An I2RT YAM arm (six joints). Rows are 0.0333 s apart.
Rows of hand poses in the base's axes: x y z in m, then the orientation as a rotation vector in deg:
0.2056 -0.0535 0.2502 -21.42 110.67 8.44
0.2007 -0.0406 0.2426 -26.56 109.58 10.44
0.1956 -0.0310 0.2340 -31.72 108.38 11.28
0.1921 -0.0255 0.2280 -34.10 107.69 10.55
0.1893 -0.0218 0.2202 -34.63 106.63 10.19
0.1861 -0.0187 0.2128 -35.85 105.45 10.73
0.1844 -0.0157 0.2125 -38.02 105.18 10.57
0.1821 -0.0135 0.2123 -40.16 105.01 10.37
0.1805 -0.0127 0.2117 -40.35 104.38 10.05
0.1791 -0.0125 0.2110 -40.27 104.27 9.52
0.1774 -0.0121 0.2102 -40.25 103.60 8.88
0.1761 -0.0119 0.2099 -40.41 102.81 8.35
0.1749 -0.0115 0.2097 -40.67 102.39 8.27
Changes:
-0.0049 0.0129 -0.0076 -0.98 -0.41 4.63
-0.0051 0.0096 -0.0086 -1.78 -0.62 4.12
-0.0035 0.0055 -0.0060 -1.54 -0.65 1.40
-0.0028 0.0037 -0.0078 -0.28 -1.05 0.37
-0.0032 0.0031 -0.0074 -0.03 -0.86 1.29
-0.0017 0.0030 -0.0003 -1.19 -0.09 1.44
-0.0023 0.0022 -0.0002 -1.23 0.01 1.38
-0.0016 0.0008 -0.0006 -0.15 -0.66 0.11
-0.0014 0.0002 -0.0007 -0.27 -0.27 -0.28
-0.0017 0.0004 -0.0008 -0.24 -0.81 -0.18
-0.0013 0.0002 -0.0003 -0.24 -0.87 0.02
-0.0012 0.0004 -0.0002 -0.10 -0.38 0.23

